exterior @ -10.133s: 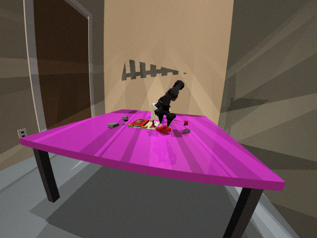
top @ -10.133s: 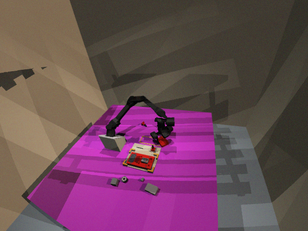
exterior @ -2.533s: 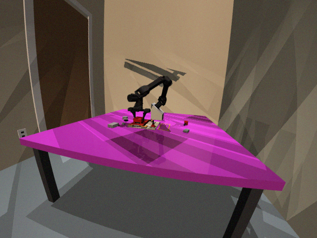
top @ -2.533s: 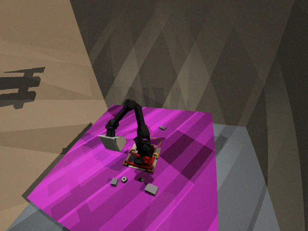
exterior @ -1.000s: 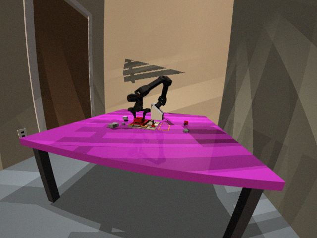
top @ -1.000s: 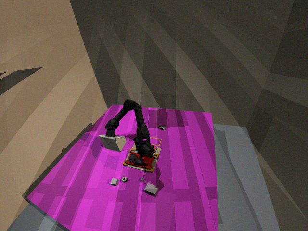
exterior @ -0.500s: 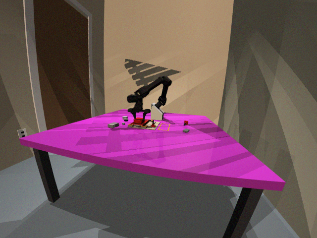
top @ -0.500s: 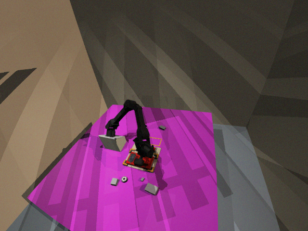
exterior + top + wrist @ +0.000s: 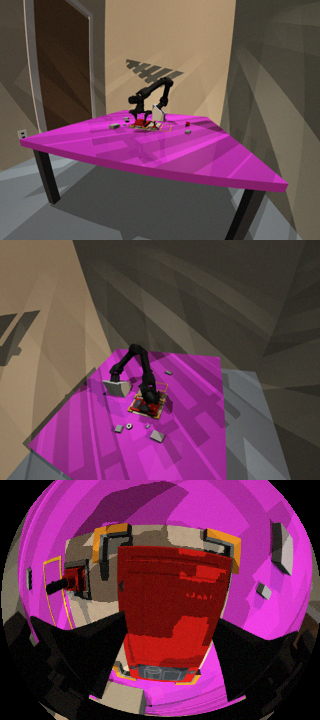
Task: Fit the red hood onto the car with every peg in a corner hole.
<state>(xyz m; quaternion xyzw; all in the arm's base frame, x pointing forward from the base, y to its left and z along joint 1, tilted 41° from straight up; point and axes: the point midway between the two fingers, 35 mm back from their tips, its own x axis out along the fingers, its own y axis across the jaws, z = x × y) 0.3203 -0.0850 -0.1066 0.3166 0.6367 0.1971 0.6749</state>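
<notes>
Now: gripper tip right at the red hood. Also, from my gripper tip: grey engine block: 2 cm below.
</notes>
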